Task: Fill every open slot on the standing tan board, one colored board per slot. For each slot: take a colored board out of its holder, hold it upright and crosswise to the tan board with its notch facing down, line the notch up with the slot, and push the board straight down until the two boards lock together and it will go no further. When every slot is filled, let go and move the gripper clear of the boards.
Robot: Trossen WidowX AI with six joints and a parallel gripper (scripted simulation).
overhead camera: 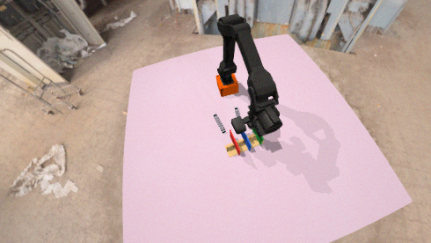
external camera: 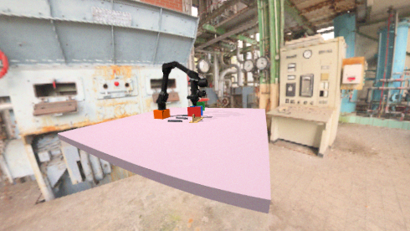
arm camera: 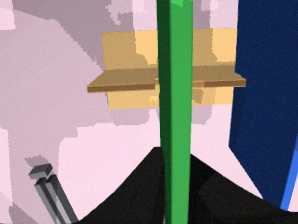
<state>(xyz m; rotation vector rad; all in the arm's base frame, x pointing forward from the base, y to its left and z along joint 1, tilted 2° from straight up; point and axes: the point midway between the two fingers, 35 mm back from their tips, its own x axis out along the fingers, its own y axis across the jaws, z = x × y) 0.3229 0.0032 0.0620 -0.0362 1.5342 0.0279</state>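
My gripper tip is 50 mm to the left of the blue board, 30 mm short of it and 30 mm above it. From my gripper tip the other things lie so: tan board (60 mm below, 50 mm to the right, 30 mm ahead); red board (100 mm to the right, 30 mm below, 30 mm ahead); green board (30 mm ahead).
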